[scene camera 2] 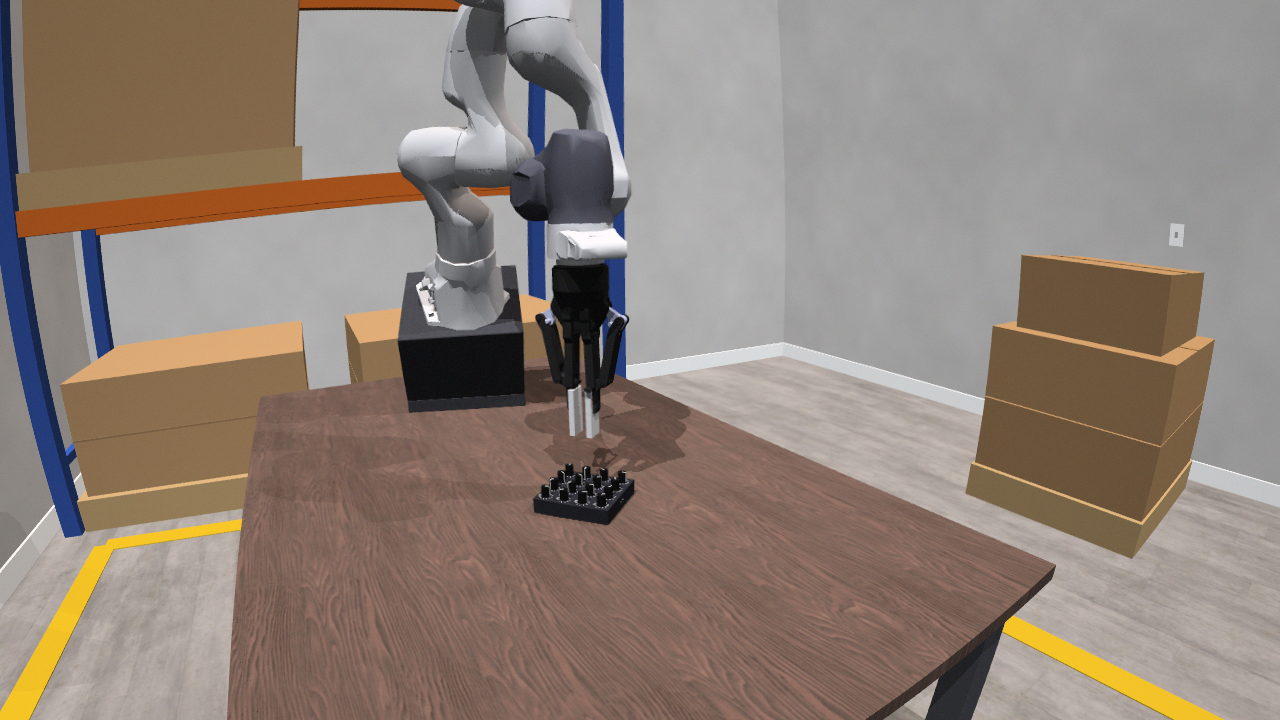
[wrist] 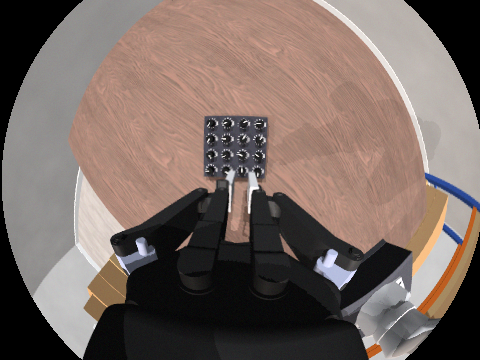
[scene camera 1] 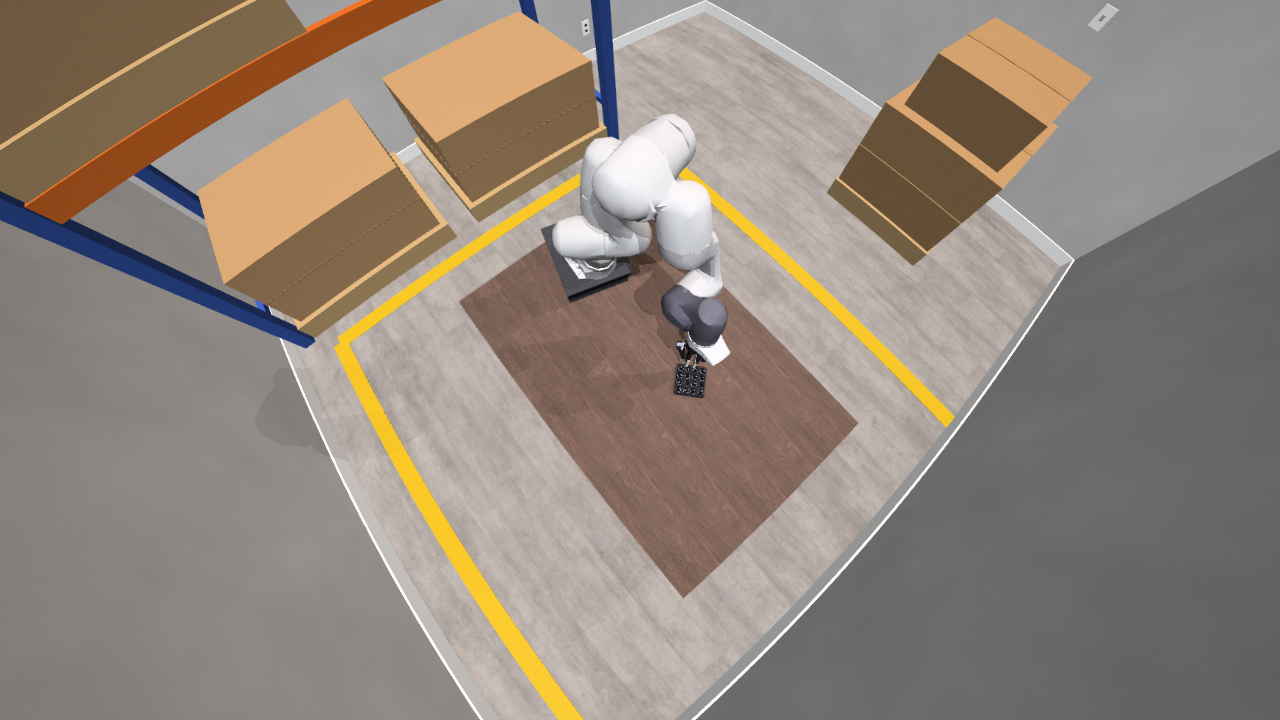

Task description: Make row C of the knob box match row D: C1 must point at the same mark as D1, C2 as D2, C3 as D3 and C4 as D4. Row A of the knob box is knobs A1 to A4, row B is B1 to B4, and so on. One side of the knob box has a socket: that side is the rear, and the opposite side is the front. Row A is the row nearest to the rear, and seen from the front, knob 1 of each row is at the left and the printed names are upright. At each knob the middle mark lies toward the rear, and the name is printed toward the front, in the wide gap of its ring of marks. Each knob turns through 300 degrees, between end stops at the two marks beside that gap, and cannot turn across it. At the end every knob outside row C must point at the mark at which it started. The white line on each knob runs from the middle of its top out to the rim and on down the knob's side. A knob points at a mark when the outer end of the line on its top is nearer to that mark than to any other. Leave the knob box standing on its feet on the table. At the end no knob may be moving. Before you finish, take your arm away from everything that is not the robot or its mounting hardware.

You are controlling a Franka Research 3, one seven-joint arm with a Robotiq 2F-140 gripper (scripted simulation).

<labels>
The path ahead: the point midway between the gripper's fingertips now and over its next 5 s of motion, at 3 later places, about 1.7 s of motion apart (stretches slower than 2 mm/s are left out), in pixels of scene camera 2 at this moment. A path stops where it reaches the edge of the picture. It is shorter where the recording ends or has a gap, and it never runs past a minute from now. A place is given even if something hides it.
The gripper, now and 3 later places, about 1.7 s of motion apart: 584, 433; 583, 459; 586, 463; 589, 470
</labels>
